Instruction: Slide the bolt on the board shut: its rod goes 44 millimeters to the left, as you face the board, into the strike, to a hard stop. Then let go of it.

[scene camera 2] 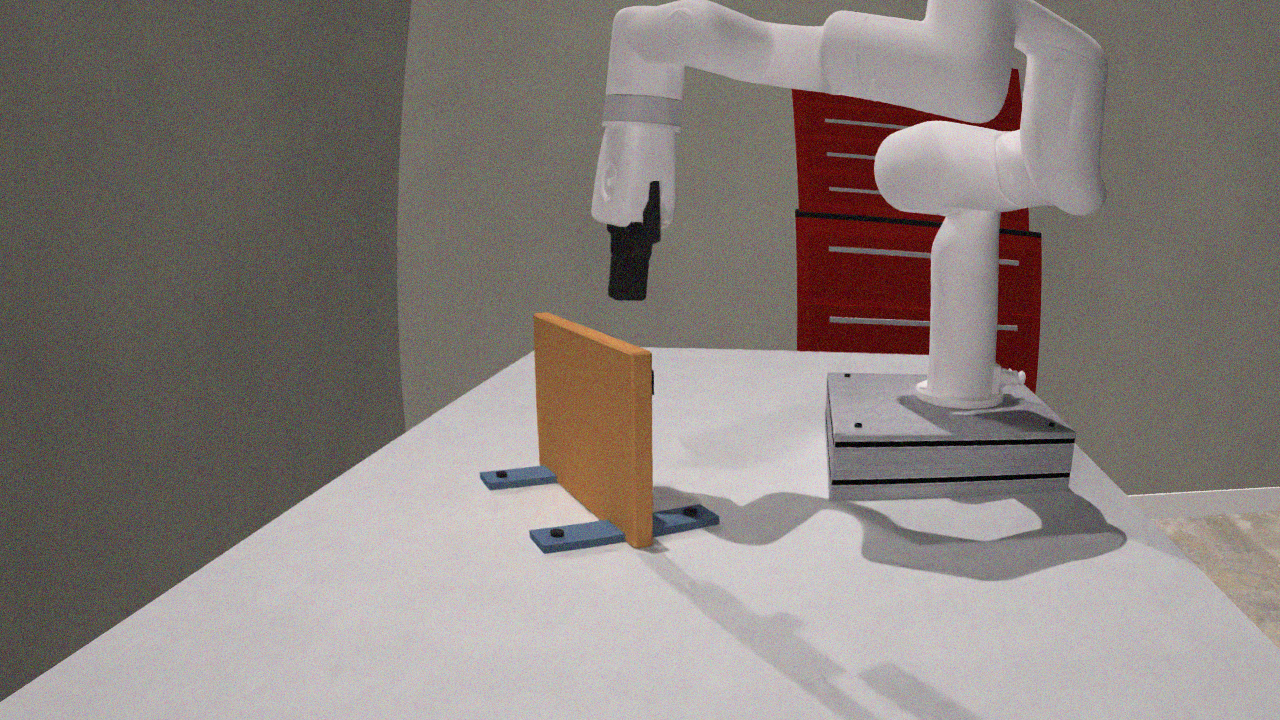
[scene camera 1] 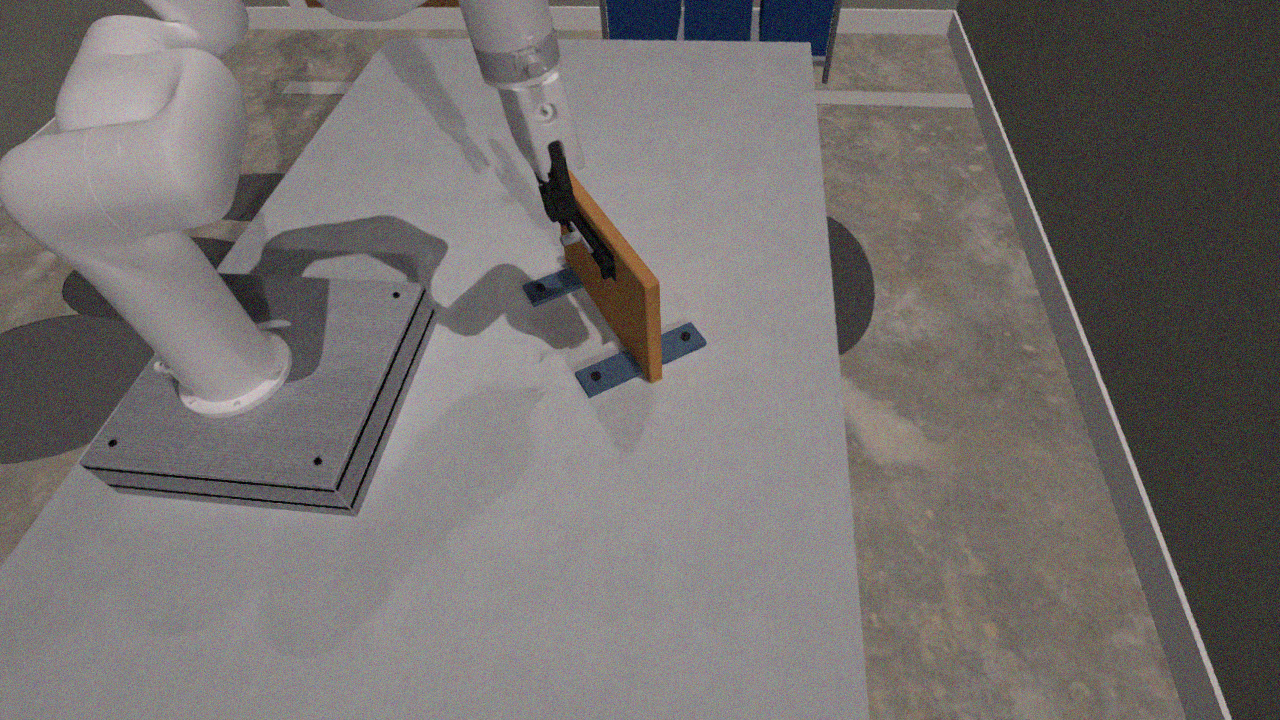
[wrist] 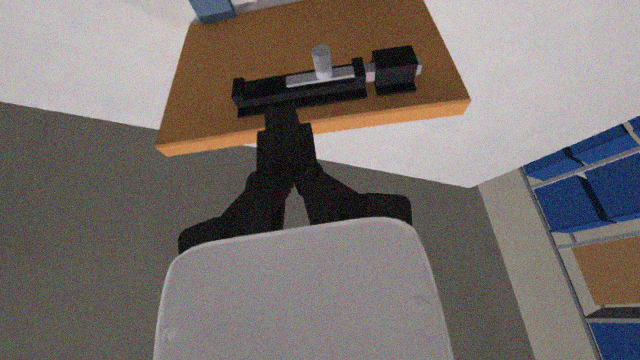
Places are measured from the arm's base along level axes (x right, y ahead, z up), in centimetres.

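Pixels of known places: gripper, fingertip midpoint: (scene camera 2: 626, 299) (scene camera 1: 562, 214) (wrist: 285, 121); arm's base at its link origin: (scene camera 2: 960, 396) (scene camera 1: 238, 374).
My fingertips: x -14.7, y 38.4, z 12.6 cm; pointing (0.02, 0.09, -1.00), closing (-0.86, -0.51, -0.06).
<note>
For each thing: its top centre in the pictures, then the offset to it from my fingertips. "pt": a spot on its surface instead. Level surfaces: height alone.
- orange board at its top centre: (wrist: 304, 130) (scene camera 2: 583, 329) (scene camera 1: 599, 216) dz -2.5, dx -2.7, dy +3.6 cm
- bolt's black housing at a spot on its surface: (wrist: 260, 95) pt dz -5.1, dx +0.9, dy +3.7 cm
- black strike at a spot on its surface: (wrist: 395, 67) pt dz -4.9, dx -7.5, dy -2.7 cm
- bright rod at its top centre: (wrist: 353, 79) dz -5.5, dx -5.5, dy -0.2 cm
- rod end at a spot on its surface: (wrist: 419, 66) pt dz -5.5, dx -9.6, dy -3.2 cm
- white table at its surface level: dz -19.6 cm
The orange board (scene camera 1: 617, 277) (scene camera 2: 590, 411) (wrist: 210, 60) stands upright. On its face the wrist view shows the bolt's black housing (wrist: 260, 95), its grey knob (wrist: 322, 61) and the black strike (wrist: 395, 67). The bright rod (wrist: 370, 73) spans from the housing into the strike, and a rod end (wrist: 419, 66) sticks out beyond the strike. The knob (scene camera 1: 570, 238) also shows in scene camera 1, apart from the fingers. My gripper (scene camera 1: 562, 216) (scene camera 2: 628, 296) (wrist: 285, 121) is shut and empty. In scene camera 2 its tips hang above the board's top edge. The board hides most of the bolt there.
Blue feet (scene camera 1: 617, 371) (scene camera 2: 577, 535) hold the board on the white table (scene camera 1: 698, 537) (scene camera 2: 402, 617). The grey base block (scene camera 1: 268, 429) (scene camera 2: 948, 461) carries the arm. A red drawer cabinet (scene camera 2: 859, 295) and blue bins (scene camera 1: 716, 19) (wrist: 565, 205) stand in the background.
</note>
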